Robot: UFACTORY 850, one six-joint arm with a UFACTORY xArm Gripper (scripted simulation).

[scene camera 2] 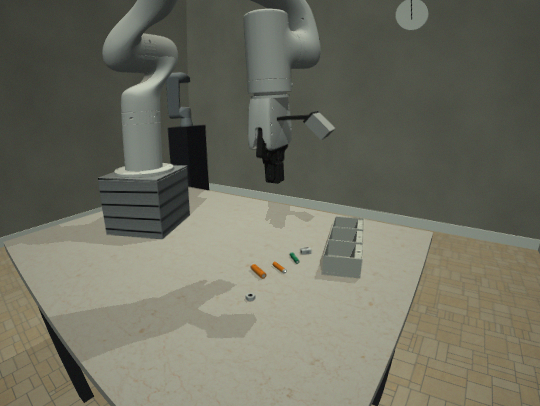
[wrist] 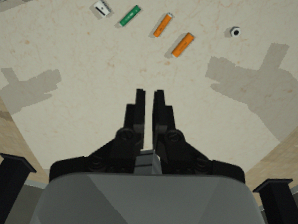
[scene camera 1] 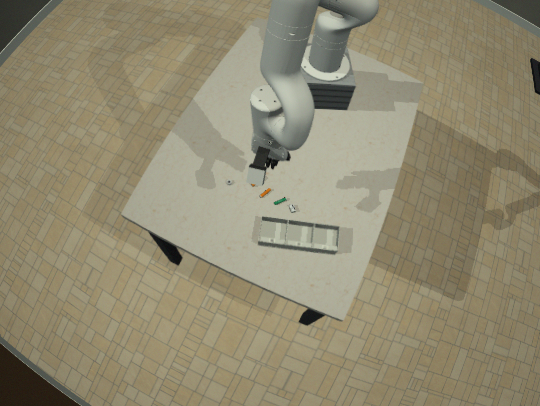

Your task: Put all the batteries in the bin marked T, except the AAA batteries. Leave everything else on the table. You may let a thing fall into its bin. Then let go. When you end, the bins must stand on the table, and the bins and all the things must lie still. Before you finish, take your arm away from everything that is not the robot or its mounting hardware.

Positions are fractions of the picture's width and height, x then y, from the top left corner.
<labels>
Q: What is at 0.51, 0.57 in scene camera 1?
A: A grey bin.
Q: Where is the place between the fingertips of the gripper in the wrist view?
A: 0.50, 0.46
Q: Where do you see a grey bin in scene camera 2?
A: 0.64, 0.60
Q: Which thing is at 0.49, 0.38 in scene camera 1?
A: The gripper.
</labels>
